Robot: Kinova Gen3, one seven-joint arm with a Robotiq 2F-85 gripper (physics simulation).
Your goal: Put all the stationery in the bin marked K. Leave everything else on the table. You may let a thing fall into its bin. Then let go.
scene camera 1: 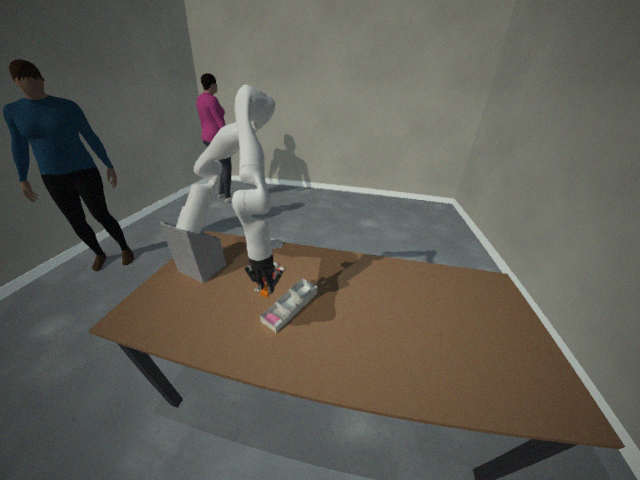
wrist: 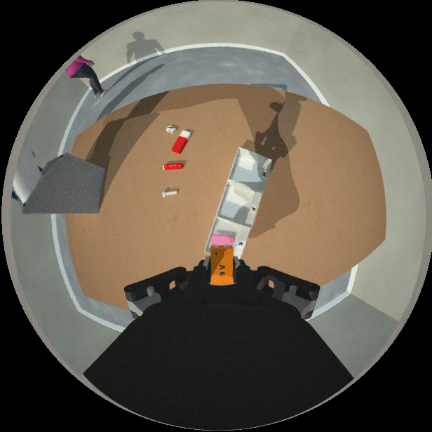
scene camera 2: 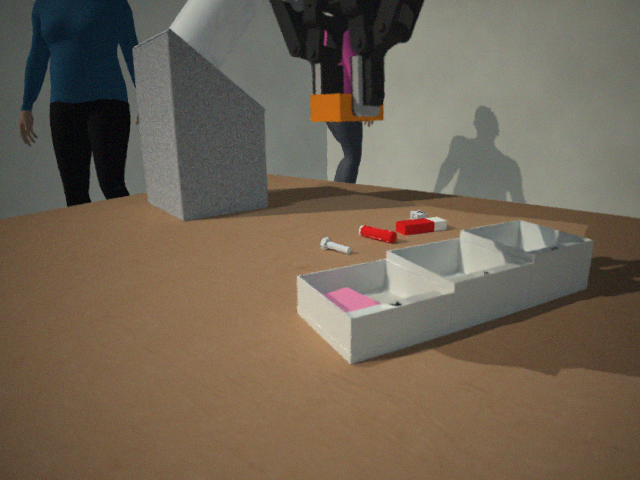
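Where they show: gripper, fingertip midpoint: (scene camera 1: 267, 292) (scene camera 2: 347, 117); arm's base, link origin: (scene camera 1: 189, 230) (scene camera 2: 187, 62).
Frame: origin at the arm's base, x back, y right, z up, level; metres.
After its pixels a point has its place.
Observation:
My gripper (scene camera 1: 264, 288) @(y 0.230, x -0.407, z -0.084 m) (scene camera 2: 341, 98) @(y 0.230, x -0.407, z -0.084 m) (wrist: 221, 262) is shut on an orange 9 V battery (scene camera 1: 264, 292) @(y 0.248, x -0.404, z -0.068 m) (scene camera 2: 325, 107) @(y 0.252, x -0.402, z -0.077 m) (wrist: 222, 272), held well above the table. In the wrist view the battery overlaps the near end of bin K (scene camera 2: 403, 325) @(y 0.253, x -0.462, z -0.217 m) (wrist: 242, 235). A pink block (scene camera 1: 271, 318) @(y 0.238, x -0.412, z -0.218 m) (scene camera 2: 351, 299) @(y 0.232, x -0.412, z -0.218 m) (wrist: 222, 240) lies in bin K. A red and white block (scene camera 2: 416, 226) @(y -0.025, x -0.371, z -0.225 m) (wrist: 181, 142), like an eraser, lies on the table, with a small white piece (scene camera 2: 417, 214) @(y -0.085, x -0.351, z -0.224 m) (wrist: 171, 129) behind it, too small to identify surely.
A red cylindrical battery (scene camera 2: 377, 234) @(y 0.031, x -0.341, z -0.226 m) (wrist: 173, 166) and a pale bolt (scene camera 2: 336, 245) @(y 0.092, x -0.319, z -0.227 m) (wrist: 170, 193) lie on the table. Bins F (wrist: 236, 202) and H (wrist: 250, 170) adjoin bin K in a row. A grey block (scene camera 1: 193, 255) @(y 0.073, x -0.041, z -0.077 m) (scene camera 2: 217, 139) @(y 0.015, x -0.069, z -0.118 m) (wrist: 70, 187) stands at the arm's base.

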